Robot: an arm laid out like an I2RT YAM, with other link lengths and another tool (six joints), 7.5 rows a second.
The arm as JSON. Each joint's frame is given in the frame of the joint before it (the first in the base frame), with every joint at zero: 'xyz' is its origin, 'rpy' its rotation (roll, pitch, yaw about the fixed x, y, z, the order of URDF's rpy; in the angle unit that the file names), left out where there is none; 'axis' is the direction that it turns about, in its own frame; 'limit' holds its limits. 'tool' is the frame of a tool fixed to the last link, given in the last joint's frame.
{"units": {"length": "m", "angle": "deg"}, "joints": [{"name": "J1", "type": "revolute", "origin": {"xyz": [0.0, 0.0, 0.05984], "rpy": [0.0, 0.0, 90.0]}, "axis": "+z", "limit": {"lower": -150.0, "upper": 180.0}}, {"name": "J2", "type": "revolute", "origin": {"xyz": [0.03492, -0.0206, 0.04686], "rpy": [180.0, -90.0, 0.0]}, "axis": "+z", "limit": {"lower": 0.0, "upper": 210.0}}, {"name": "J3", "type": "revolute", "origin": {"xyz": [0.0, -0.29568, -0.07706], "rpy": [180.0, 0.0, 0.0]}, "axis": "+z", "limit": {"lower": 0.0, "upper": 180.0}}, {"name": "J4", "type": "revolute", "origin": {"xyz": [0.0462, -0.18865, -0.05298], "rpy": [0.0, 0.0, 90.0]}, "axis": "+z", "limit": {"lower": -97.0, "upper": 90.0}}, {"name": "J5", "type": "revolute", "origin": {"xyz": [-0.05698, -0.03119, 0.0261], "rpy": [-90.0, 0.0, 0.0]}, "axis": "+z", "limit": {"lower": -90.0, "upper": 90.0}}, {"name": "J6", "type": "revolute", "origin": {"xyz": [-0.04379, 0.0, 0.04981], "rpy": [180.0, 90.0, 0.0]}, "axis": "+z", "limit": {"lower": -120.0, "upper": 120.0}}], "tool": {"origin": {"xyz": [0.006, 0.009, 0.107], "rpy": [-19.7, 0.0, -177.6]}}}
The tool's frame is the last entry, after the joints.
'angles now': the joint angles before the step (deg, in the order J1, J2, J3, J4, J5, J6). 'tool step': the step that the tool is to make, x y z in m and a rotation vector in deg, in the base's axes. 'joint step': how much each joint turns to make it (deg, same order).
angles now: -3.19 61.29 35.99 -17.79 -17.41 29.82
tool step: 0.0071 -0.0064 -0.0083 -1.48 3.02 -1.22
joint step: -0.41 3.72 0.95 -0.34 1.74 -0.63
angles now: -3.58 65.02 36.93 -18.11 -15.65 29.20
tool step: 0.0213 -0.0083 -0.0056 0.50 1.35 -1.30
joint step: -2.31 6.32 1.76 3.03 -0.98 -0.50
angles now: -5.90 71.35 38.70 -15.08 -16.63 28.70
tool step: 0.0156 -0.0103 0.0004 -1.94 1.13 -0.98
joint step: -1.13 4.10 3.35 -0.57 1.43 -1.54
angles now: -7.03 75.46 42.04 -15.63 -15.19 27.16
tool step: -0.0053 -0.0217 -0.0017 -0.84 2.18 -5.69
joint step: -3.89 0.29 1.10 -2.68 2.06 0.65
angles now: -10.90 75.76 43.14 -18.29 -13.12 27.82
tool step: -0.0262 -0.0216 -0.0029 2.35 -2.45 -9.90
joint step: -6.63 -5.88 -5.67 2.60 -0.06 4.47
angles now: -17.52 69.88 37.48 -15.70 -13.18 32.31
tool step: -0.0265 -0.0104 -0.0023 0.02 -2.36 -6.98
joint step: -3.87 -6.77 -4.89 0.96 1.55 2.88
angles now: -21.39 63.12 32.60 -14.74 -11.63 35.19
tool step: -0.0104 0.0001 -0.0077 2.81 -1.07 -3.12
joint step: -2.25 -2.04 -3.28 1.75 -1.51 2.81
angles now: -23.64 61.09 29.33 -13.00 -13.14 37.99
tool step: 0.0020 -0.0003 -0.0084 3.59 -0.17 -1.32
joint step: -2.01 2.09 -1.74 2.97 -2.85 1.92
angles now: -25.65 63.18 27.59 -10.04 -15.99 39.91
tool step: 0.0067 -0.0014 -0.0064 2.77 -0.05 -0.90
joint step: -0.82 3.12 -0.87 3.37 -1.75 1.89
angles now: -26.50 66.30 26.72 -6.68 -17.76 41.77
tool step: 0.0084 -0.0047 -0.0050 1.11 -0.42 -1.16
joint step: -0.32 3.16 -0.78 4.28 -0.27 1.50
